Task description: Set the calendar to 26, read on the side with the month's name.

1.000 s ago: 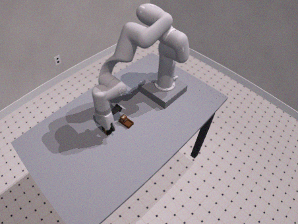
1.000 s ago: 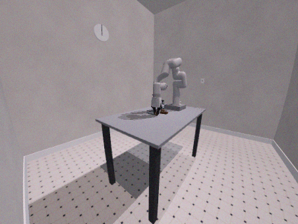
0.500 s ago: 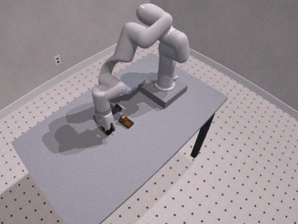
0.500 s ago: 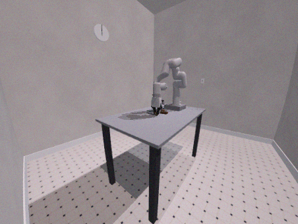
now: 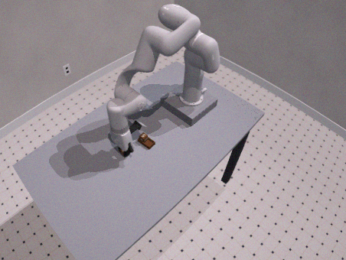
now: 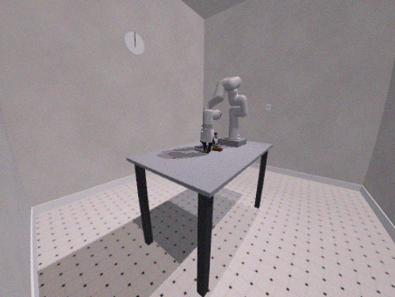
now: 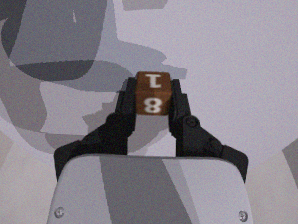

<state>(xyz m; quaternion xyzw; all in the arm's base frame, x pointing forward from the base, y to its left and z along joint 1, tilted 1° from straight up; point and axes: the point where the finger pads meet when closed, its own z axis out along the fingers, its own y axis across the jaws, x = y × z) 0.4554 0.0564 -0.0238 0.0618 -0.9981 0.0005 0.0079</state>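
Now: hand 20 mm above the brown cube. From my hand the other things lie so: brown wooden tray (120 mm behind, 10 mm to the left, 20 mm below).
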